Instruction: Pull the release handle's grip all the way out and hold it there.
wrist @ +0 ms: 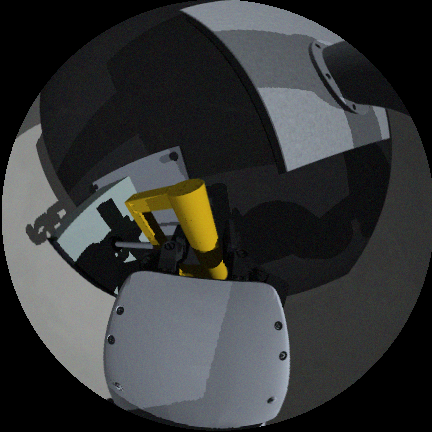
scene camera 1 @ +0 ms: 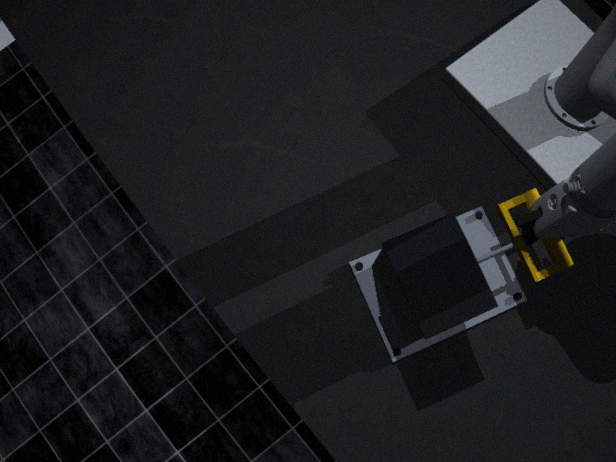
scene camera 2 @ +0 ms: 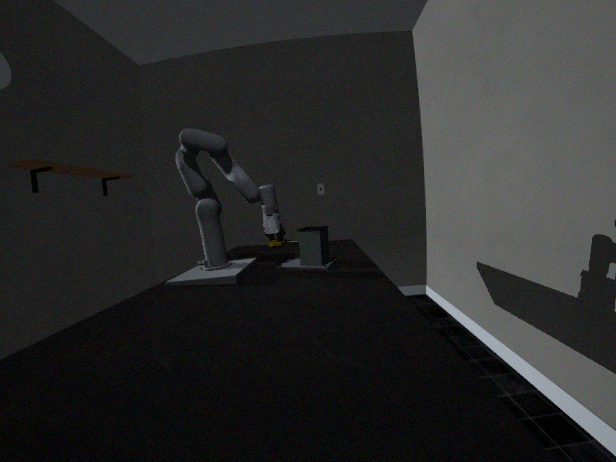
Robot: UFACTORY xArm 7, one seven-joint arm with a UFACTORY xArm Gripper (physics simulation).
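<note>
The release handle's yellow grip (scene camera 1: 561,252) (scene camera 2: 274,244) (wrist: 194,215) is a rectangular loop with a thick round bar. It stands off the side of a dark box-shaped housing (scene camera 1: 435,275) (scene camera 2: 312,248) (wrist: 92,217). A thin grey rod (scene camera 1: 495,252) (wrist: 136,245) runs between them, and a length of it shows outside the housing. My gripper (scene camera 1: 534,233) (scene camera 2: 276,237) (wrist: 207,226) is shut on the grip's round bar near its middle, with a dark finger on either side in the wrist view. The fingertips are partly hidden by the bar and the gripper body.
The housing stands on a light mounting plate (scene camera 1: 477,232) (wrist: 150,170) with bolts at its corners. The arm's pale base slab (scene camera 1: 500,70) (scene camera 2: 237,269) (wrist: 295,120) lies close by on the grip side. A wooden shelf (scene camera 2: 75,170) hangs on the left wall. Tiled floor (scene camera 1: 75,280) lies beyond the table edge.
</note>
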